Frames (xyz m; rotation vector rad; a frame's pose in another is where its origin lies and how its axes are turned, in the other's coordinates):
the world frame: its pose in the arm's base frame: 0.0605 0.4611 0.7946 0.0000 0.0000 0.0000
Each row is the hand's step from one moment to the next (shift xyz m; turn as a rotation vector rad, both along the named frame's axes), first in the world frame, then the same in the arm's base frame.
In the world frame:
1: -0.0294 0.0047 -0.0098 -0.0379 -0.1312 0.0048
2: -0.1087 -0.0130 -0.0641 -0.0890 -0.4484 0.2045
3: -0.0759 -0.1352 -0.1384 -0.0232 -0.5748 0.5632
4: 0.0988 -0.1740 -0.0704 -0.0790 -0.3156 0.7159
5: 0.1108 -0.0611 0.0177 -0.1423 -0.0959 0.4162
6: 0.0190 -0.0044 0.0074 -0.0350 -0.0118 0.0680
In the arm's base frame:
1: -0.0294 0.0047 -0.0098 -0.0379 -0.1312 0.0048
2: -0.1087 -0.0130 -0.0641 -0.0890 -0.4484 0.2045
3: -0.0759 -0.1352 -0.1384 -0.0232 -0.5748 0.5632
4: 0.0988 -0.1740 -0.0704 -0.0790 -0.3156 0.7159
5: 0.1108 -0.0611 0.0177 -0.1423 -0.0959 0.4162
6: 0.0190 -0.0044 0.0074 -0.0350 -0.0118 0.0680

